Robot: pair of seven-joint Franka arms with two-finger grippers.
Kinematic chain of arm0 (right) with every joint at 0, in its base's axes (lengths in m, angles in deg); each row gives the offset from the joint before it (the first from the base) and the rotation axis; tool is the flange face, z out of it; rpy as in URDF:
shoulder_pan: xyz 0 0 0.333 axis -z
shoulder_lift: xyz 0 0 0 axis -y
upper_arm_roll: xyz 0 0 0.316 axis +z
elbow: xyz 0.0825 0 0 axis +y
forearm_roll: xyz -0.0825 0 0.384 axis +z
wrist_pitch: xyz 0 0 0 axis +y
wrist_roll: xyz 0.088 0 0 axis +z
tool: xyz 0 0 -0.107 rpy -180 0 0
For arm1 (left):
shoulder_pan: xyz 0 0 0.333 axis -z
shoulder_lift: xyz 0 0 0 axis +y
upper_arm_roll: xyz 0 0 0.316 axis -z
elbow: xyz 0.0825 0 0 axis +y
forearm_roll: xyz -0.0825 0 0.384 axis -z
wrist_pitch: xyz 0 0 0 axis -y
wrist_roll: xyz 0.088 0 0 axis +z
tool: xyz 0 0 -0.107 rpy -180 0 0
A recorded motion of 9 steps. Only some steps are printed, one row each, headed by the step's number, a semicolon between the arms.
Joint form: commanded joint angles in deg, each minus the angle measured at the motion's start. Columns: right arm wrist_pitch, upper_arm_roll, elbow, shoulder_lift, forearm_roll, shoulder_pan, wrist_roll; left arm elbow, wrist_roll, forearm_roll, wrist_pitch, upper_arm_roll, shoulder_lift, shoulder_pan.
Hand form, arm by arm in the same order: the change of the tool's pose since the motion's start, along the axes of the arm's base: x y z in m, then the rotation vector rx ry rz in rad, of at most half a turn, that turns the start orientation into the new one. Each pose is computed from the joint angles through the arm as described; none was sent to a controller.
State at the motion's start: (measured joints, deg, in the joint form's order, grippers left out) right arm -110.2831 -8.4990 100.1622 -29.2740 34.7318 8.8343 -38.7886; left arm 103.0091 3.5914 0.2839 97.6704 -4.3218 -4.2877 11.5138
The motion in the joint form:
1: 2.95 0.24 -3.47 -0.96 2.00 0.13 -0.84; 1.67 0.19 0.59 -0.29 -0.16 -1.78 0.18
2: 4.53 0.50 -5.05 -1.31 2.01 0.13 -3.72; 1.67 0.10 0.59 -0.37 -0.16 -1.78 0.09
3: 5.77 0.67 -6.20 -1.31 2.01 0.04 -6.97; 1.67 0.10 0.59 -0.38 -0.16 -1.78 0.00
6: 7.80 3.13 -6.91 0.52 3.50 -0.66 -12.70; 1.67 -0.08 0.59 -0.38 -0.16 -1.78 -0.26
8: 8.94 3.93 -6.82 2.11 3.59 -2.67 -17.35; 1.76 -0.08 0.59 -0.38 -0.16 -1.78 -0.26
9: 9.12 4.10 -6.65 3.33 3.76 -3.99 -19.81; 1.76 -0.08 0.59 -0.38 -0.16 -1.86 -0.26
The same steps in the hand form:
1: 0.0133 0.0047 0.0132 0.0426 -0.0066 -0.0074; -0.0104 0.0007 0.0021 -0.0122 0.0049 0.0042
2: 0.0185 0.0087 0.0197 0.0503 0.0195 -0.0320; -0.0104 0.0015 0.0020 -0.0121 0.0062 0.0042
3: 0.0224 0.0125 0.0273 0.0538 0.0466 -0.0644; -0.0103 0.0023 0.0020 -0.0121 0.0064 0.0058
6: 0.0296 0.0491 0.0529 0.0977 0.0783 -0.0924; -0.0100 0.0047 0.0020 -0.0122 0.0063 0.0072
8: 0.0311 0.0817 0.0698 0.1022 0.1147 -0.1015; -0.0102 0.0047 0.0012 -0.0120 0.0079 0.0072
9: 0.0313 0.0988 0.0824 0.1009 0.1239 -0.1100; -0.0105 0.0048 0.0020 -0.0122 0.0065 0.0072

